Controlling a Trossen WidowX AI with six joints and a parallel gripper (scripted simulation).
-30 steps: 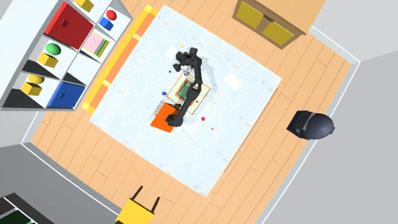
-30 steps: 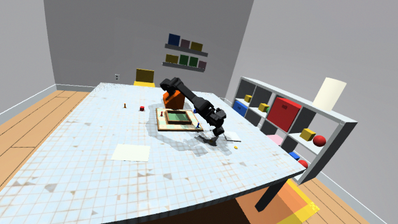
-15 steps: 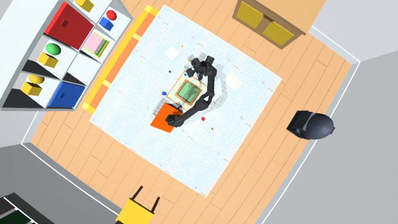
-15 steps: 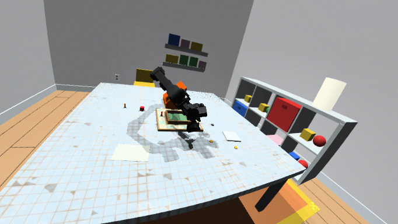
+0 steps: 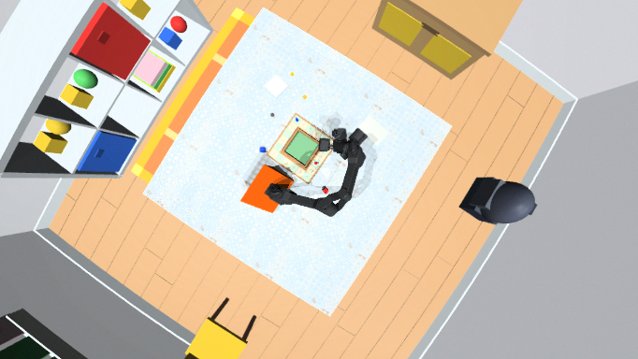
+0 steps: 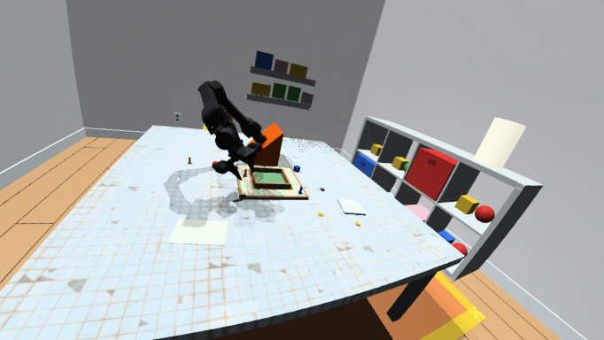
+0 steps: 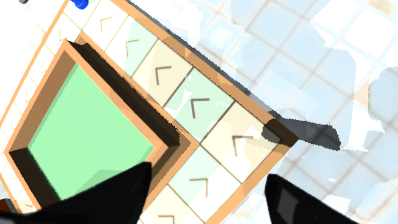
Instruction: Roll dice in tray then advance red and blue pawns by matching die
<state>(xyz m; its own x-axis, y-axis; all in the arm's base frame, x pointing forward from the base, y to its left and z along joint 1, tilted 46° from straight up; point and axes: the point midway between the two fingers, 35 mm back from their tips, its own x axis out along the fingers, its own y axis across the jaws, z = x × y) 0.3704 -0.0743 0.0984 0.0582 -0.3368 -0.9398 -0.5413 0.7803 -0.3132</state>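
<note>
Now: gripper tip 22 cm past the red die, 12 cm to the left of it and 7 cm above it. Round my gripper tip: cream sheet: 21 cm ahead, 15 cm to the right, 8 cm below; then blue pawn: 1 cm ahead, 23 cm to the left, 5 cm below; then red pawn: 12 cm behind, 1 cm to the left, 5 cm below.
</note>
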